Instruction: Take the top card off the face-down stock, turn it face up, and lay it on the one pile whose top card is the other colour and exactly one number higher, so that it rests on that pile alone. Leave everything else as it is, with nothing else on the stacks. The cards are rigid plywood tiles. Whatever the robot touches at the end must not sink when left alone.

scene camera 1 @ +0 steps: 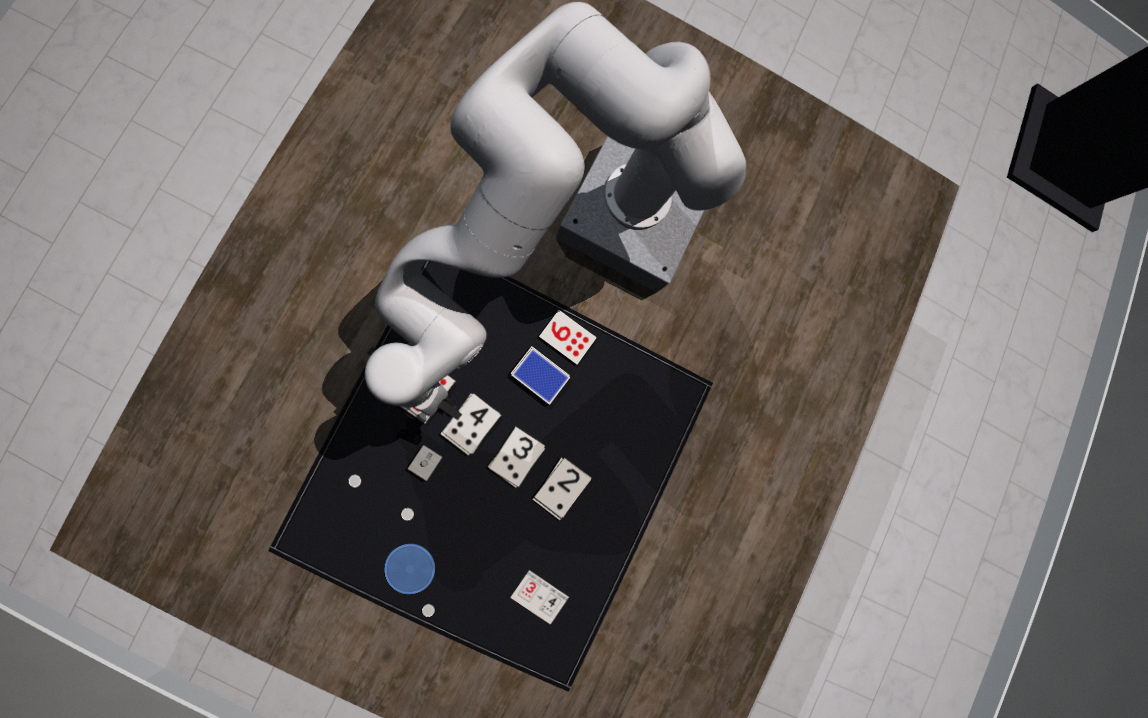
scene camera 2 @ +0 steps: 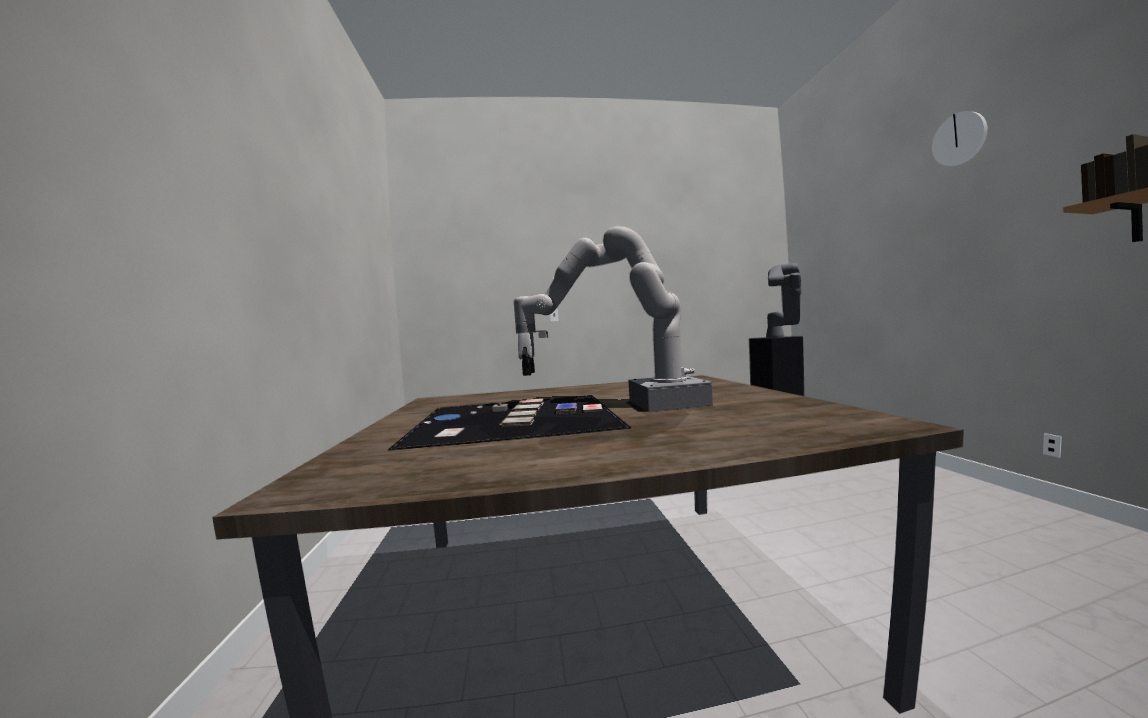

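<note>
What I can see here is a black mat point(scene camera 1: 620, 417).
</note>
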